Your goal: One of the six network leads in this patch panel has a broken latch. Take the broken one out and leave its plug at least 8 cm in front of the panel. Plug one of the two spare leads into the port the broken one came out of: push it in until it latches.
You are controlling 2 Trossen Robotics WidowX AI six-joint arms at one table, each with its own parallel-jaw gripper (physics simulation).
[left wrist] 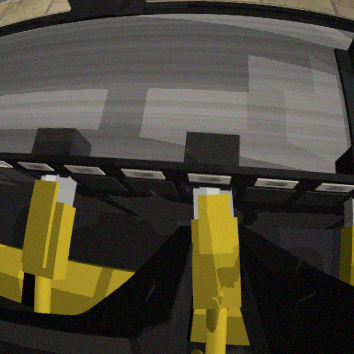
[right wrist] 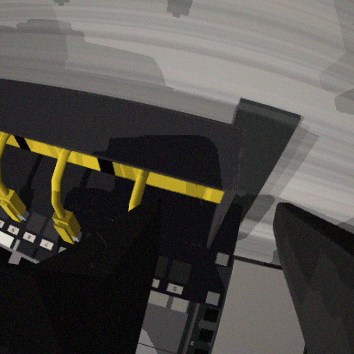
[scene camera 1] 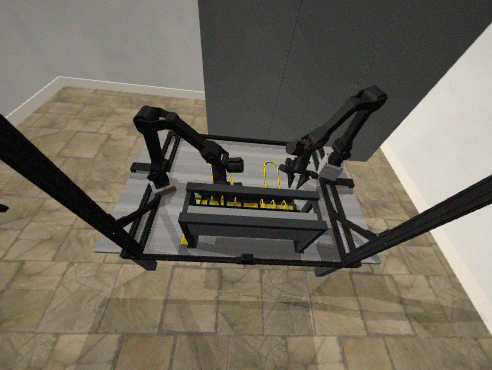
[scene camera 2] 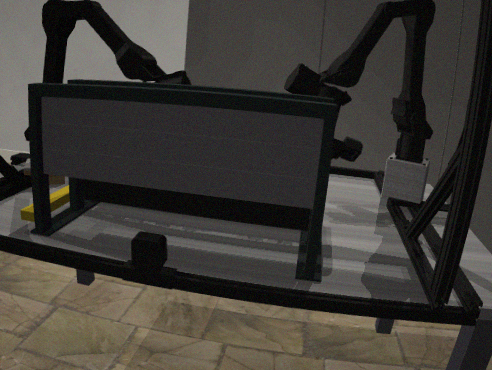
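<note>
The dark patch panel stands across the table's middle, and a row of yellow plugs sits in its ports. In the left wrist view my left gripper is shut on one yellow plug, whose clear tip lies just below a labelled port. Another plug sits to its left. My right gripper is open and empty, hanging behind the panel's right end. Its wrist view shows two plugged leads and a yellow-black bar.
A yellow cable loop lies on the table behind the panel, between the two grippers. Black frame rails edge the grey table. A dark cabinet stands behind the table.
</note>
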